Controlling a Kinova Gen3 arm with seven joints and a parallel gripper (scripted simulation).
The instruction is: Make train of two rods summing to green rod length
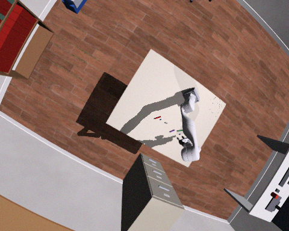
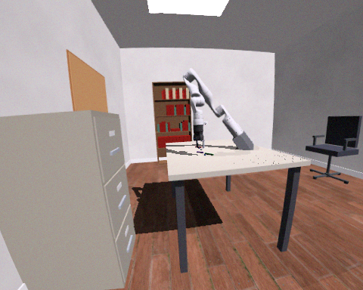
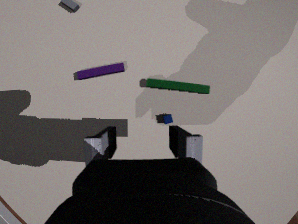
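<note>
Now: the green rod 7 cm below my hand, 7 cm behind it and 1 cm to the left of it. From my hand the other things lie so: grey rod: 19 cm to the right, 8 cm behind, 7 cm below; then red rod: 30 cm to the right, 10 cm behind, 7 cm below; then purple rod: 8 cm to the right, 7 cm below, 3 cm behind.
</note>
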